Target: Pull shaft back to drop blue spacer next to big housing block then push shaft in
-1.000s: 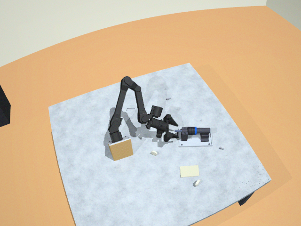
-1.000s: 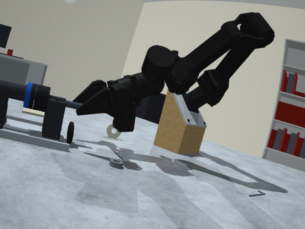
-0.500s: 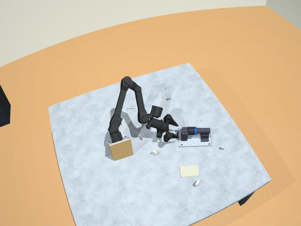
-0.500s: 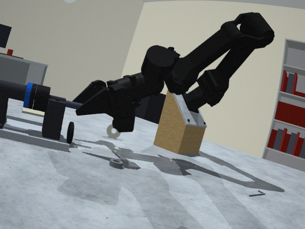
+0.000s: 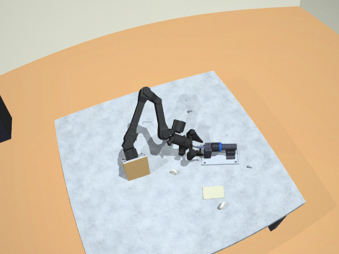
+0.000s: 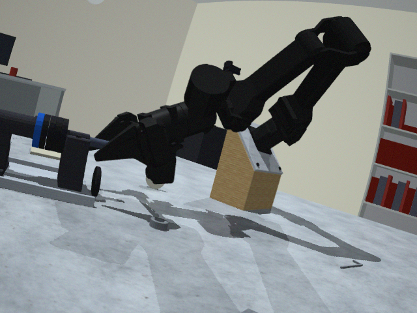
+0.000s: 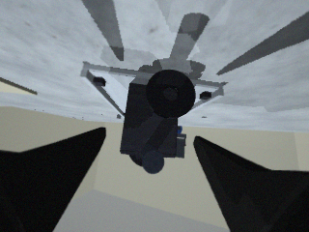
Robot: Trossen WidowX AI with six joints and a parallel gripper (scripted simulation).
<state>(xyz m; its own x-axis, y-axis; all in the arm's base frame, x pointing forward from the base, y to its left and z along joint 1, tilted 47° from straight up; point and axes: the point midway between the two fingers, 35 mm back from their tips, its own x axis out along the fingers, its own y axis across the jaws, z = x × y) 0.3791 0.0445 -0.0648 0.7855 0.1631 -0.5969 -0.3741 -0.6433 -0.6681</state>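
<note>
Right now my gripper tip is 10 mm past the black disc, 20 mm to the right of it and 40 mm above it. Round my gripper tip: grey ring 40 mm behind, 140 mm to the left, 60 mm below; blue spacer 90 mm ahead, 40 mm to the right, 20 mm above; dark shaft 50 mm ahead, 20 mm to the right, 20 mm above.
</note>
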